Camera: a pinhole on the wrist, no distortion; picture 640 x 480 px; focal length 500.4 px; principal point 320.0 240.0 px. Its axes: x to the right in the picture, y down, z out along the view. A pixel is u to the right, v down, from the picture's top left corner.
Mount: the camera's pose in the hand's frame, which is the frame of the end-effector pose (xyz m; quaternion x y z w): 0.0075 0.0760 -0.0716 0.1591 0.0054 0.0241 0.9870
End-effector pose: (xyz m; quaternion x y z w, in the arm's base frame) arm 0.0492 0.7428 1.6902 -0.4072 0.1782 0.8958 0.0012
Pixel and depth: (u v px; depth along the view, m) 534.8 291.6 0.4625
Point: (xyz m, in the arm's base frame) -0.3689 0.8480 1.7619
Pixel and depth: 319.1 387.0 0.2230
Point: -0.0835 0.7293 1.8031
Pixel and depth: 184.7 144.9 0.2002
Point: 0.0027 0.8068 1.7766
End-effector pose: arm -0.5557 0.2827 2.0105 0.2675 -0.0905 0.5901 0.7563
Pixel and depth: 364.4 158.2 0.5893
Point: -0.2664 0.0803 2.3700
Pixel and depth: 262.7 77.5 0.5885
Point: -0.2150 -0.0168 2.2640
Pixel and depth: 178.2 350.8 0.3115
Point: -0.5711 0.0972 2.1937
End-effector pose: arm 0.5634 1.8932 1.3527 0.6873 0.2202 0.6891 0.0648
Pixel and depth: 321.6 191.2 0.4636
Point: 0.8843 2.0773 1.3118
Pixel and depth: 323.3 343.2 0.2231
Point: 0.7244 1.8862 1.3758
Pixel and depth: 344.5 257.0 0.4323
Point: 0.8872 2.0209 1.3538
